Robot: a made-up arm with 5 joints.
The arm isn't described. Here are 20 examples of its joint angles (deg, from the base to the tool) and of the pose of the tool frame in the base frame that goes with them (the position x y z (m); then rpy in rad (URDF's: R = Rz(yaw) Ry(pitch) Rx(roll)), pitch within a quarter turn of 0, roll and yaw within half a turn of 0).
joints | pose
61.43 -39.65 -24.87 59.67 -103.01 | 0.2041 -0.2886 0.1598 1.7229 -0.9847 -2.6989
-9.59 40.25 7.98 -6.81 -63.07 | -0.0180 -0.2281 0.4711 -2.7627 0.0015 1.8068
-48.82 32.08 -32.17 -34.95 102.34 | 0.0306 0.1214 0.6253 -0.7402 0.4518 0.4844
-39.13 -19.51 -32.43 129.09 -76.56 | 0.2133 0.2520 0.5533 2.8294 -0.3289 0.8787
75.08 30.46 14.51 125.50 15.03 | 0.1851 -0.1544 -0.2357 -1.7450 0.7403 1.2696
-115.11 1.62 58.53 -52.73 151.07 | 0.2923 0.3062 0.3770 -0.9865 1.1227 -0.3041
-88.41 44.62 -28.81 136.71 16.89 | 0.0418 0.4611 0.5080 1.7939 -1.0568 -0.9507
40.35 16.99 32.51 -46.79 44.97 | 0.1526 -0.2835 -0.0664 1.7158 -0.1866 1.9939
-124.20 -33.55 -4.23 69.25 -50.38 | 0.2449 0.4380 0.0051 -0.1807 0.8583 -1.8491
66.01 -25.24 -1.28 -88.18 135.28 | 0.3249 -0.2027 0.0683 -1.1070 -0.5914 -3.0912
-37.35 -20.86 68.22 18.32 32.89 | 0.2515 -0.0135 0.2892 -2.0641 0.7339 -3.0573
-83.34 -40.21 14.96 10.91 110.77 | 0.3677 0.3153 0.2159 -1.3811 1.1223 -0.4329
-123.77 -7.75 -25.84 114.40 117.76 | 0.2050 0.5674 0.1781 -2.0037 -0.8148 1.1562
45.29 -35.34 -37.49 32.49 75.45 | 0.2514 -0.2319 0.2009 1.3971 -0.6506 0.5348
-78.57 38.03 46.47 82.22 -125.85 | 0.1385 0.1954 0.5833 -2.9515 -0.2764 0.0546
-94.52 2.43 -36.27 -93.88 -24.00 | 0.1380 0.5274 0.5020 -2.0879 -0.7179 -1.9654
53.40 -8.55 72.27 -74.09 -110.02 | 0.3456 -0.1016 -0.1360 2.5414 -0.3394 -1.1288
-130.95 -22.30 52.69 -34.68 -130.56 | 0.3956 0.3654 0.1700 -0.5647 1.1400 1.2716
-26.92 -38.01 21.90 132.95 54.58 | 0.3483 0.1322 0.2645 0.4467 0.3376 -1.1291
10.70 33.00 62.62 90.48 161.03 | 0.1028 -0.3423 0.0857 -0.8629 0.3991 -1.2297
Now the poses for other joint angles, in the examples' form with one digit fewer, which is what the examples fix.
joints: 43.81 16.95 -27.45 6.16 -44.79
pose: 0.011 -0.340 0.108 2.603 -0.265 1.802
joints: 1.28 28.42 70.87 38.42 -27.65
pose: 0.115 -0.233 0.189 -2.050 0.075 1.483
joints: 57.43 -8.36 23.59 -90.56 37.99
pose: 0.311 -0.180 -0.096 0.693 0.177 2.765
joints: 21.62 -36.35 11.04 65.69 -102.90
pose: 0.306 -0.064 0.366 -2.266 -0.862 1.718
